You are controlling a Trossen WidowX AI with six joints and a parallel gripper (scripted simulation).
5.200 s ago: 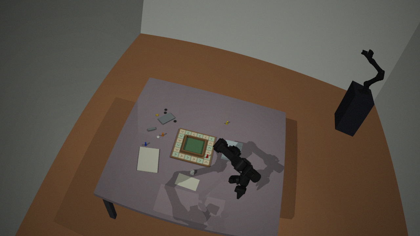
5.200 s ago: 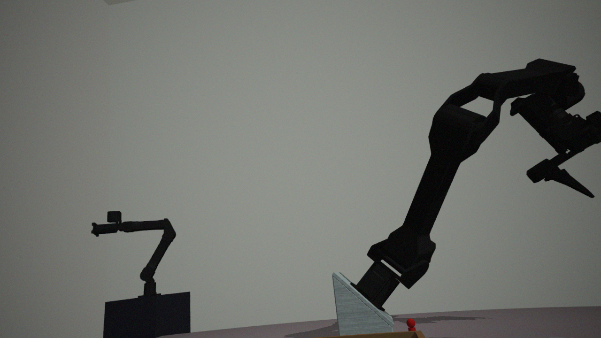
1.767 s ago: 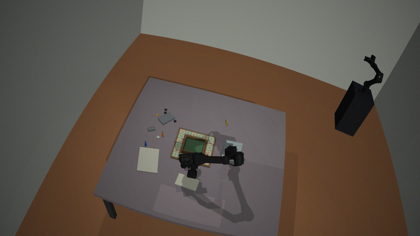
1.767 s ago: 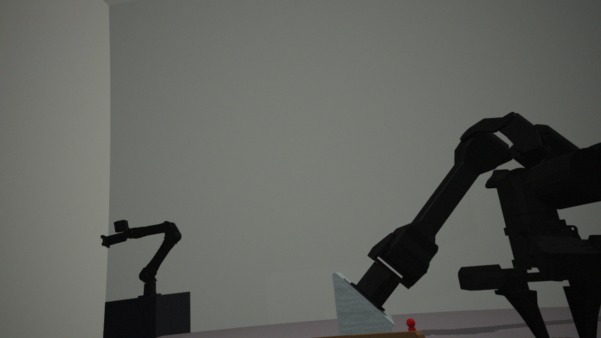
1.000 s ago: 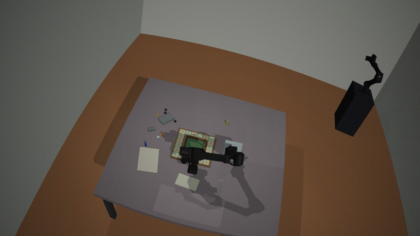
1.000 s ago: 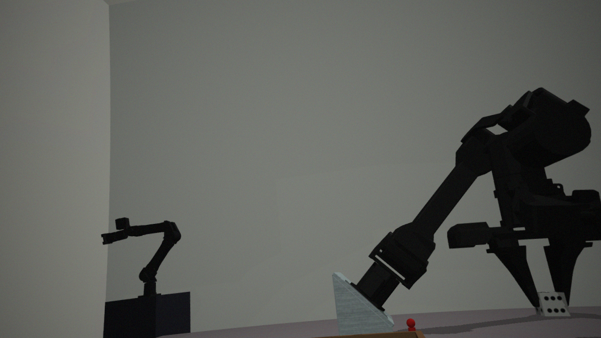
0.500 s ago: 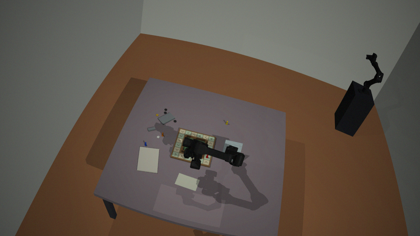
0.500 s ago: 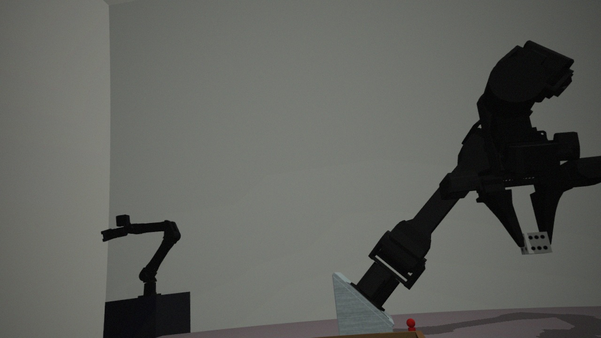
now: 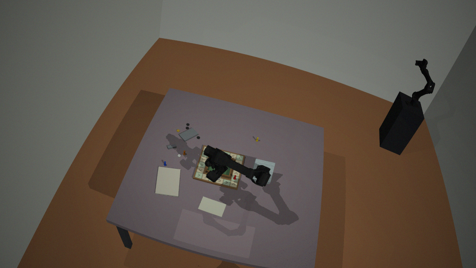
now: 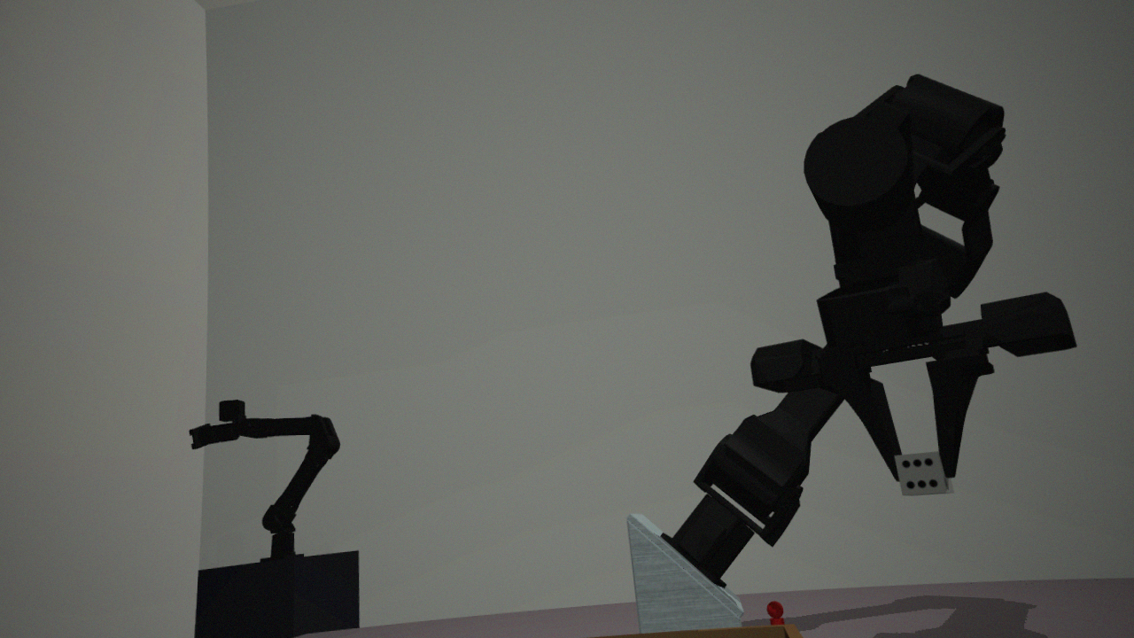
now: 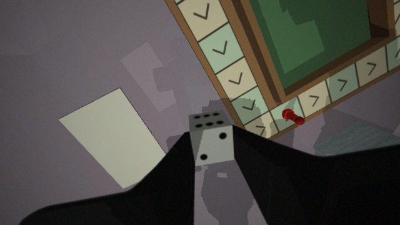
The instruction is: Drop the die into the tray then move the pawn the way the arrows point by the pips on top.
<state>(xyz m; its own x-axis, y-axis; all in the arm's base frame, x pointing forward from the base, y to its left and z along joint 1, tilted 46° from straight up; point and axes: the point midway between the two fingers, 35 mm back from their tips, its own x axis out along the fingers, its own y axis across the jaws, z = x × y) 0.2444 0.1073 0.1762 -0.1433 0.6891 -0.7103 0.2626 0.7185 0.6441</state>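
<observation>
My gripper tip is 11 cm to the left of the red pawn, 10 cm above it and 8 cm past it. Round my gripper tip: green dice tray: 17 cm to the right, 12 cm below, 3 cm ahead; white die: right at my gripper tip; grey block: 34 cm to the right, 33 cm ahead, 12 cm below.
</observation>
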